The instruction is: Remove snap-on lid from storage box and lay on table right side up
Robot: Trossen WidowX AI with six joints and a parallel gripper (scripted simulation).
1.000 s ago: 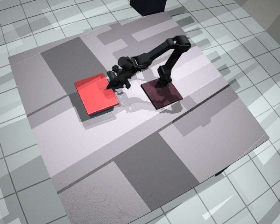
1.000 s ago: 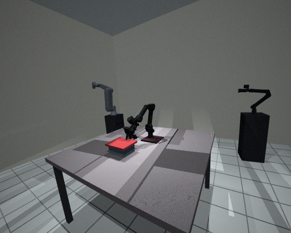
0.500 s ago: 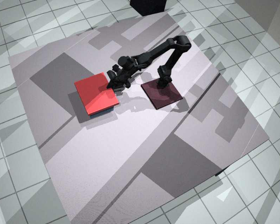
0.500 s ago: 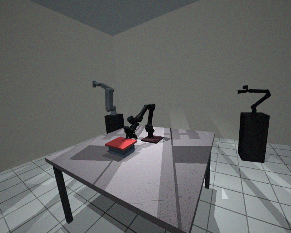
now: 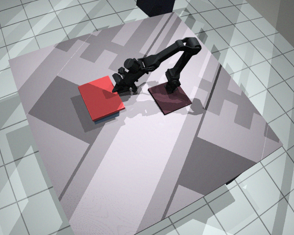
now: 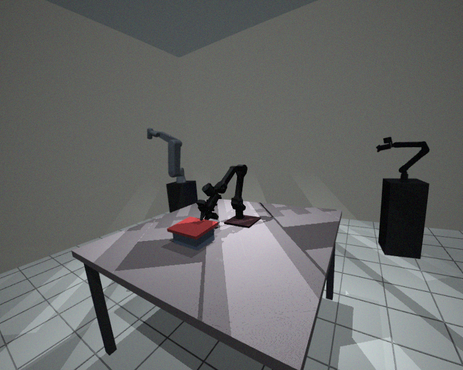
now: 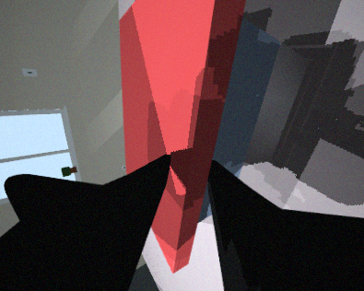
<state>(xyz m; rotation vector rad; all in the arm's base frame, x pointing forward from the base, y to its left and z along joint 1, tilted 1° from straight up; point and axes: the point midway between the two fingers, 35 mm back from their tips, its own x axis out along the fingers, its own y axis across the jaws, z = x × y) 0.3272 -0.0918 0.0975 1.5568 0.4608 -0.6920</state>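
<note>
Now: the red lid 8 cm ahead of my gripper tip and 1 cm to the right of it. From my gripper tip the other things lie so: storage box 8 cm ahead, 5 cm below, 1 cm to the right.
</note>
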